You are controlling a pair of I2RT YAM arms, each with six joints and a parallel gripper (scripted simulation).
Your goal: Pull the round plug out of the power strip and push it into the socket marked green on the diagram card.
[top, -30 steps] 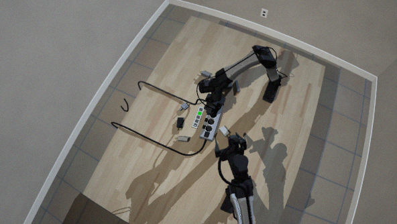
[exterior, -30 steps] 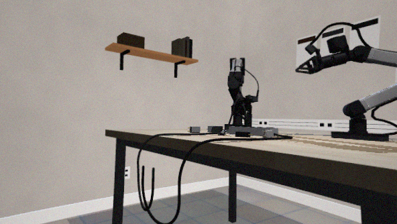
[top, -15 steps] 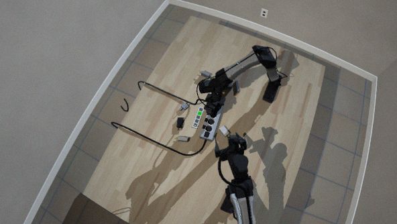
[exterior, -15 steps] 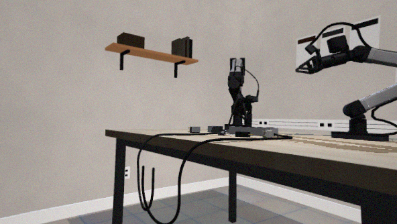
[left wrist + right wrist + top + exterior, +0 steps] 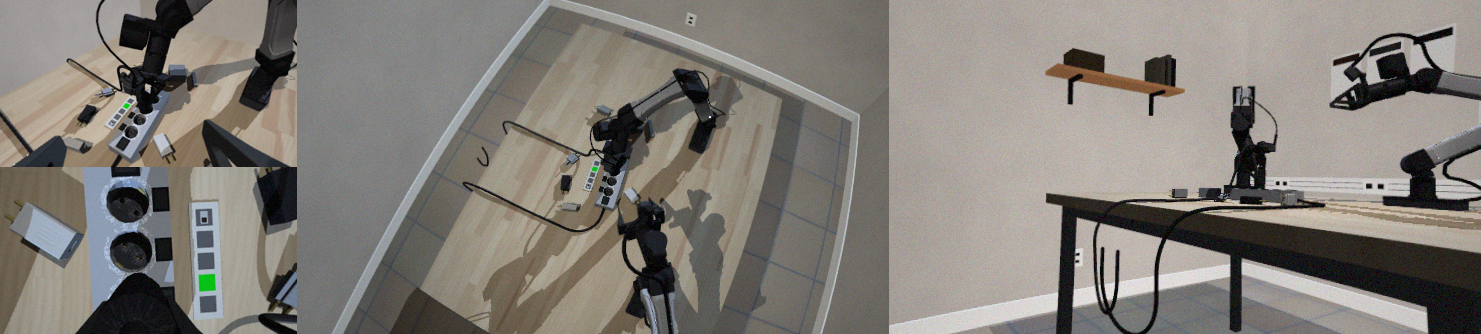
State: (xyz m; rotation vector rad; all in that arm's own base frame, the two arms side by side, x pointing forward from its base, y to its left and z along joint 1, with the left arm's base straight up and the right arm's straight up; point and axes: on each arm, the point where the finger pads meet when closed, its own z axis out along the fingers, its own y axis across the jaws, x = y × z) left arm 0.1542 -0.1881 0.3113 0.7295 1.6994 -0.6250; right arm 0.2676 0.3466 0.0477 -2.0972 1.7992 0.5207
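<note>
Right now the black round plug is right at my right hand. Round my right hand: grey plug 180 mm ahead, 70 mm below; black adapter 150 mm ahead, 120 mm to the left, 70 mm below; diagram card 80 mm ahead, 30 mm to the left, 80 mm below.
</note>
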